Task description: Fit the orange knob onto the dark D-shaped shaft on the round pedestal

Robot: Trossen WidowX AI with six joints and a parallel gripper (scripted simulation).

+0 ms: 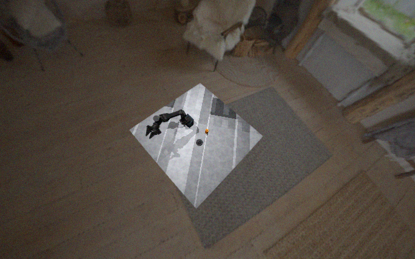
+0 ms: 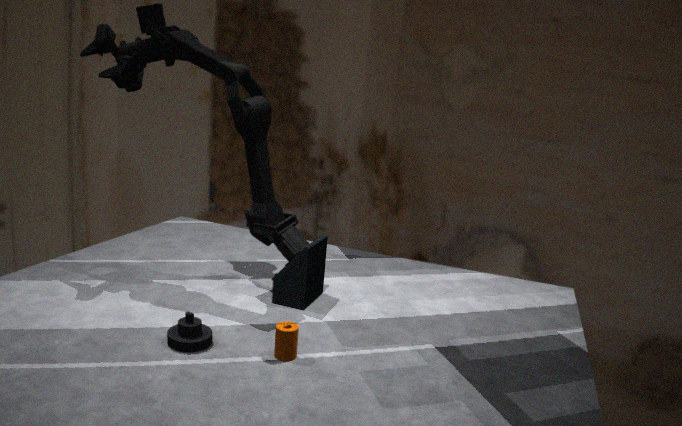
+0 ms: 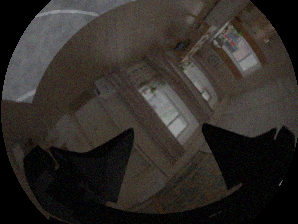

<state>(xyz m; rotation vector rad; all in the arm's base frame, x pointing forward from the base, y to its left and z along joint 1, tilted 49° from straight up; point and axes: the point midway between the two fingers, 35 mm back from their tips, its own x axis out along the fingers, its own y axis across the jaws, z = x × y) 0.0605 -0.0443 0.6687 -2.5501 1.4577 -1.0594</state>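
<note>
Right now the orange knob is 15 cm ahead of my gripper tip, 67 cm to the left of it and 47 cm below it. The rest, counted from my gripper tip: dark round pedestal: 20 cm ahead, 50 cm to the left, 47 cm below.
</note>
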